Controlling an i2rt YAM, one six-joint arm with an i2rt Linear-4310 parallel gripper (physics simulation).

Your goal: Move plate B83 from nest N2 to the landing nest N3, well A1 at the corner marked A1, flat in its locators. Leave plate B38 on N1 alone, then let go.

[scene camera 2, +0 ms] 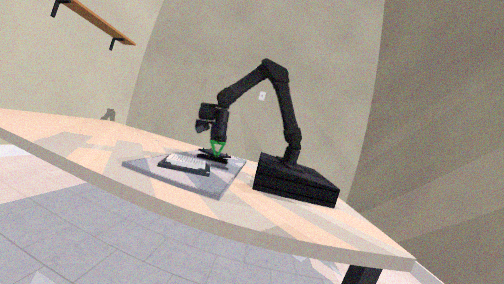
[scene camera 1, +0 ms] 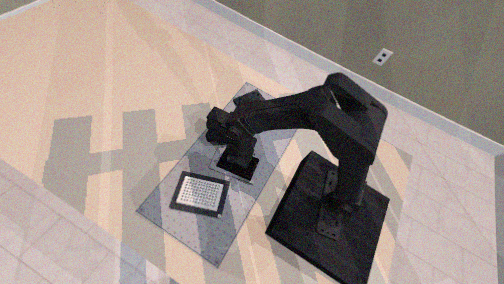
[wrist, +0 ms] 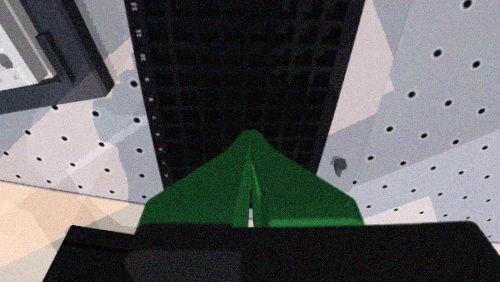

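Observation:
Plate B83, a black gridded plate [scene camera 1: 248, 173] [wrist: 240, 75], lies below my gripper on nest N2, with a small grey locator [wrist: 339, 165] to its right in the wrist view. Small row numbers run down its left edge. My gripper [scene camera 2: 217, 154] [wrist: 250, 141] has green fingers shut together with nothing between them, tips over the plate. Whether the tips touch it, I cannot tell. White plate B38 [scene camera 1: 201, 192] [scene camera 2: 186, 161] [wrist: 15, 62] sits in the dark nest N1 [scene camera 1: 196, 212] [scene camera 2: 200, 171] [wrist: 84, 60]. Landing nest N3 [scene camera 1: 249, 99] is dark and partly hidden by the arm in scene view 1.
The nests stand on a grey perforated board [scene camera 1: 215, 245] [scene camera 2: 215, 190] [wrist: 400, 115], which rests on a wooden table [scene camera 2: 280, 227]. The black arm base [scene camera 1: 330, 225] [scene camera 2: 295, 185] stands beside the board. The arm reaches across the board from that base.

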